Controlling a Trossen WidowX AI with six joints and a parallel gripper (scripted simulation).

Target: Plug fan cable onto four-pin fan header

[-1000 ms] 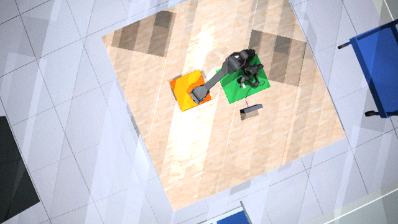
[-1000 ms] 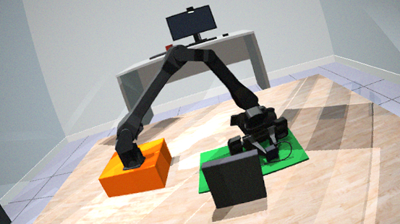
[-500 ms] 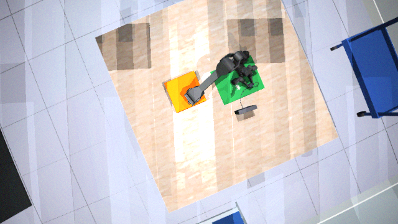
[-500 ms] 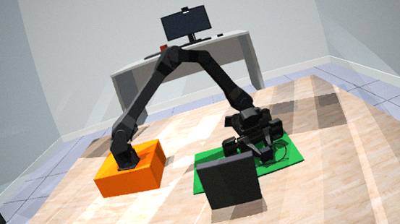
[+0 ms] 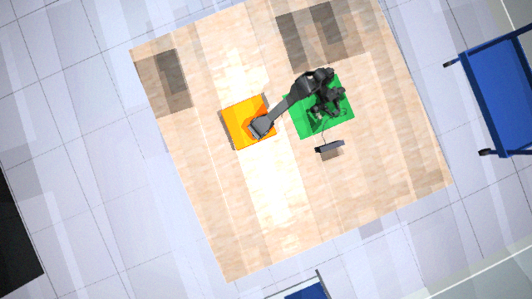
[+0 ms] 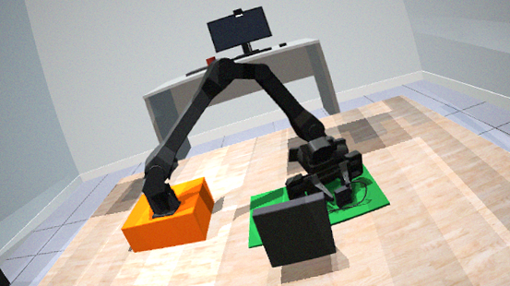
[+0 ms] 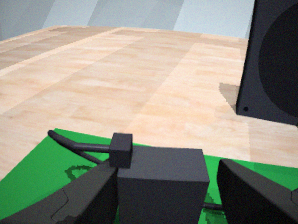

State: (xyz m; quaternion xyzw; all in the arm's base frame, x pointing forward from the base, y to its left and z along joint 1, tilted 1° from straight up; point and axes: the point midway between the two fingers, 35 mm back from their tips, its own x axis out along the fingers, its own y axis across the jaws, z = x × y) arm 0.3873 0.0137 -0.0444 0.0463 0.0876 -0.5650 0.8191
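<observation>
Right now my gripper tip is 70 mm past the green board, 60 mm to the right of it and 50 mm above it. Round my gripper tip: black plug 10 mm to the left, 10 mm below; dark square fan 130 mm to the right, 90 mm behind, 30 mm above.
</observation>
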